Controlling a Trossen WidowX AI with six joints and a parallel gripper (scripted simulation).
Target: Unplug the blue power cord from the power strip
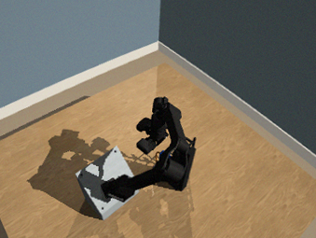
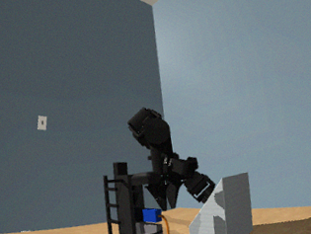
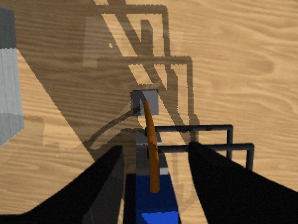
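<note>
My gripper tip is now 8 cm to the left of the blue plug, 2 cm short of it and 1 cm above it.
</note>
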